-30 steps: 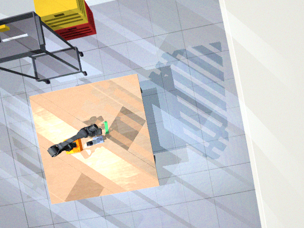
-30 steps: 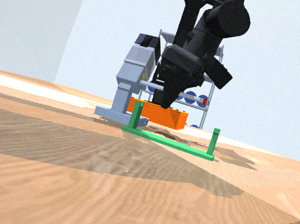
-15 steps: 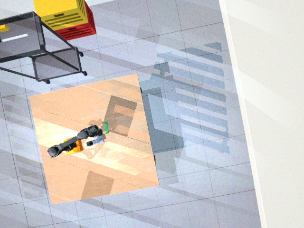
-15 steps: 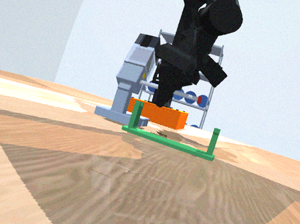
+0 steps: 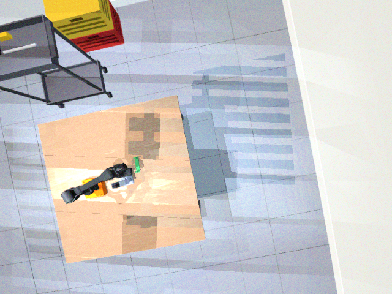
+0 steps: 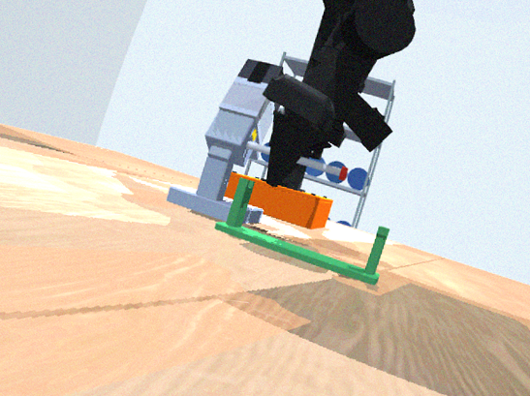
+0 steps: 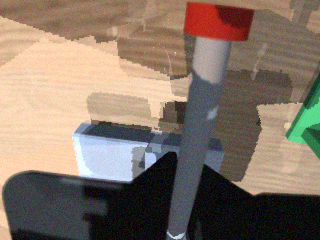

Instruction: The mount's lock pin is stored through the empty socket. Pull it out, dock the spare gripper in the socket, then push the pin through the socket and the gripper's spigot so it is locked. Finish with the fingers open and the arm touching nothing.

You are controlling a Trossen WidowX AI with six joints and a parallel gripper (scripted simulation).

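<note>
Right now the mount is 10 mm behind my gripper tip and 50 mm to the right of it. The rest, counted from my gripper tip: green cradle: 100 mm ahead, 70 mm to the left, 20 mm below; spare gripper: 20 mm behind, 60 mm to the right, 70 mm above.
</note>
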